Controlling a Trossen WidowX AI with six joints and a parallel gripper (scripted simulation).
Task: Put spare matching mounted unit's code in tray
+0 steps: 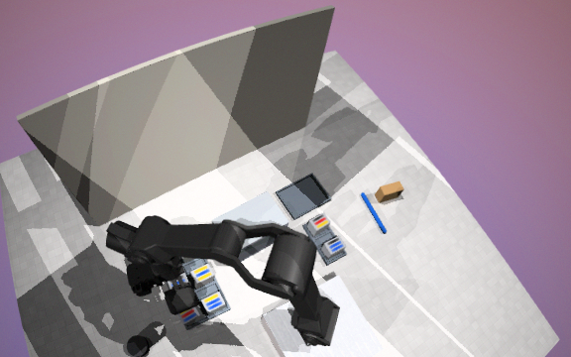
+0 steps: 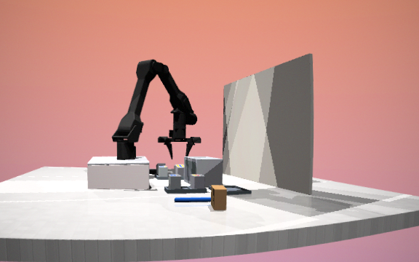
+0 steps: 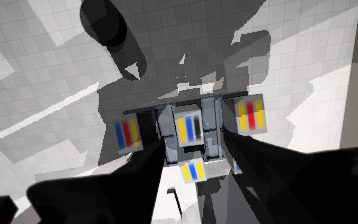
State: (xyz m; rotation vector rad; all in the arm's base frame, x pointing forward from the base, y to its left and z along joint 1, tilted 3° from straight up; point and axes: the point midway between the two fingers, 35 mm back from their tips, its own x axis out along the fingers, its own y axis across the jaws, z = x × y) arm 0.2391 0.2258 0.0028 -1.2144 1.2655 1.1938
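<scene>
The dark flat tray lies 41 cm to the right of my gripper tip, 9 cm ahead of it and 8 cm below it. Also, from my gripper tip: white bar 20 cm to the right, 7 cm below, 6 cm behind; then grey box 21 cm to the right, 5 cm ahead, 3 cm below; then black disc 15 cm to the left, 9 cm behind, 7 cm below.
</scene>
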